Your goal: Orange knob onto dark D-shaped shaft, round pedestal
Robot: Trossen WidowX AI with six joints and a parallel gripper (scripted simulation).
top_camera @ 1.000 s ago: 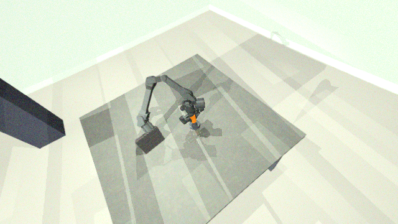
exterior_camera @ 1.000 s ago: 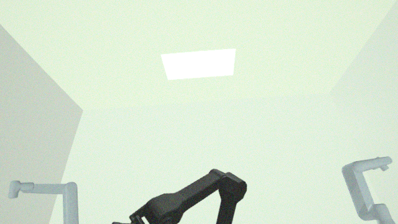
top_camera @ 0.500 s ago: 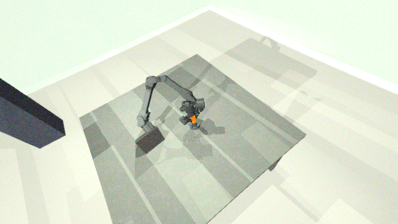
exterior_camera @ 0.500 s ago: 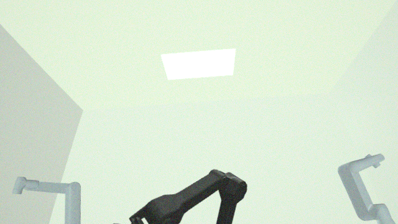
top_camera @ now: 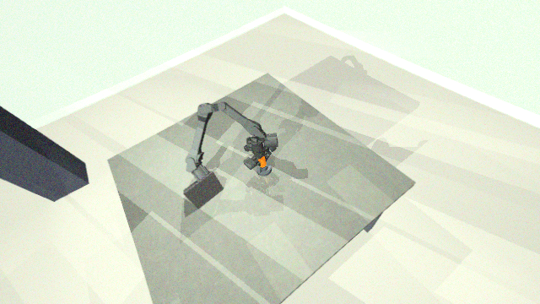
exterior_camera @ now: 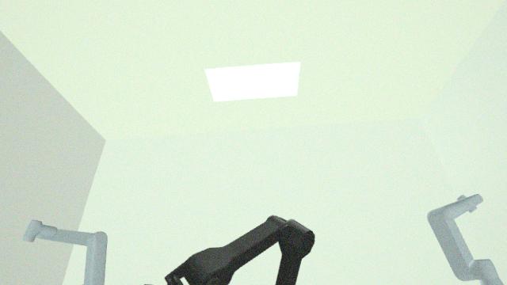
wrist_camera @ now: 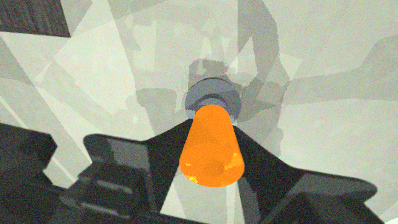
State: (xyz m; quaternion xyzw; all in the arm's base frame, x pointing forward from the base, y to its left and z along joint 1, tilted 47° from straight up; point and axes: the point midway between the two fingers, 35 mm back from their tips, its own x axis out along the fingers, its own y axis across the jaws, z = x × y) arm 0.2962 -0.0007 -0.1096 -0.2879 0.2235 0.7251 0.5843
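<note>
Now: the orange knob 2 cm above my gripper tip. Round my gripper tip: round pedestal: 4 cm below.
</note>
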